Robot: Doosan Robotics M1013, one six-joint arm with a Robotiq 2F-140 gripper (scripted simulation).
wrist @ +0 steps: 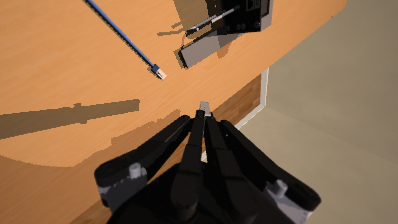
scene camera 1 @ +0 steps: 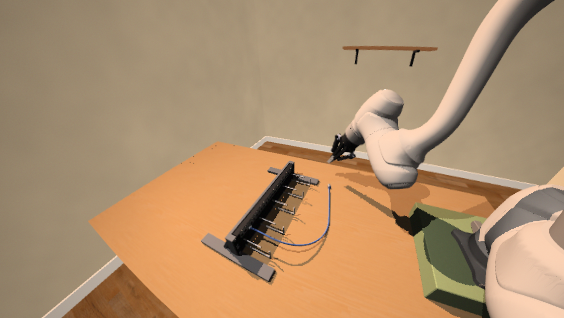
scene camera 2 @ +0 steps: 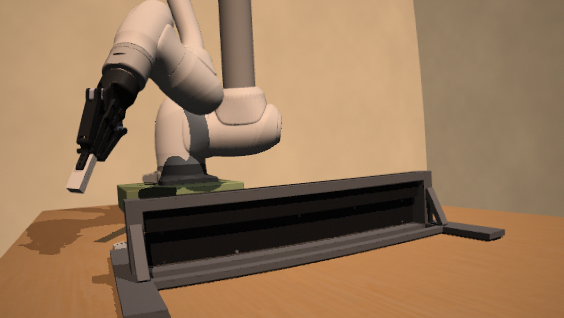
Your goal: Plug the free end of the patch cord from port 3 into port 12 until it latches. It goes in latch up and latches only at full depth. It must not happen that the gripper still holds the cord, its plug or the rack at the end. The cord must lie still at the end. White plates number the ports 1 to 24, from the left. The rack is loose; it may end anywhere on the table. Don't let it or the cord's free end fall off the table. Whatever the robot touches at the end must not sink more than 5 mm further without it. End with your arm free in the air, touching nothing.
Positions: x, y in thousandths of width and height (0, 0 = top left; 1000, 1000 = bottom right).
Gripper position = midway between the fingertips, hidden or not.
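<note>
My gripper (scene camera 2: 132, 599) is there for me to see, and the wrist view shows that same gripper (wrist: 511, 484) too.
</note>
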